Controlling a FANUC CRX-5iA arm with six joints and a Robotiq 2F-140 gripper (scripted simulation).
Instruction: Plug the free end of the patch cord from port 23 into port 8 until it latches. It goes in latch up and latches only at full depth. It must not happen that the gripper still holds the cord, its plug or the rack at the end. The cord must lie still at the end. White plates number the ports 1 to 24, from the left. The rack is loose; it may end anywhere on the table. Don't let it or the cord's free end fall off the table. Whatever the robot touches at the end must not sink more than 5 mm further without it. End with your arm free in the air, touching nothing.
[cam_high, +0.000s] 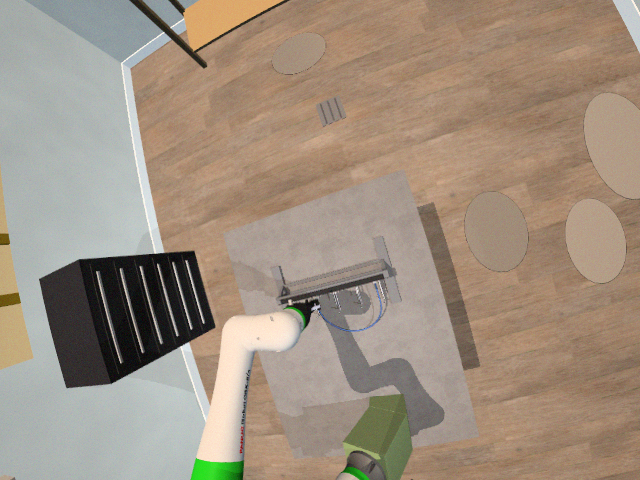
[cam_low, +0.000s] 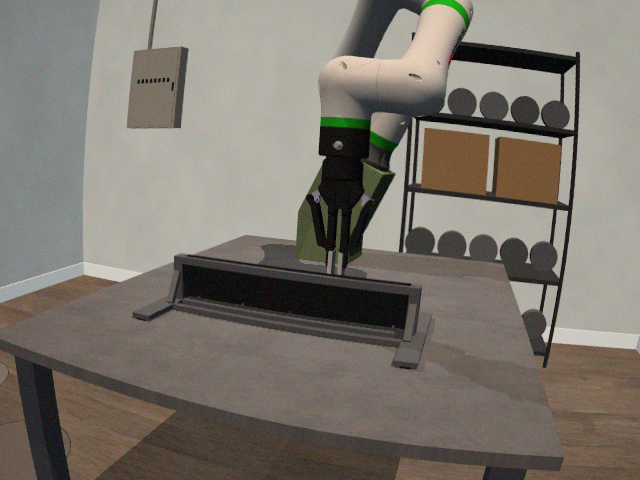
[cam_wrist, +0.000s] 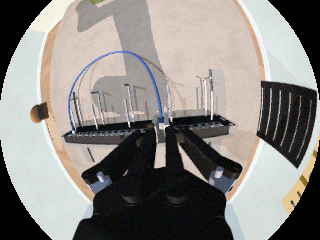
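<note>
My gripper is now 3 cm above the plug and 1 cm short of it.
</note>
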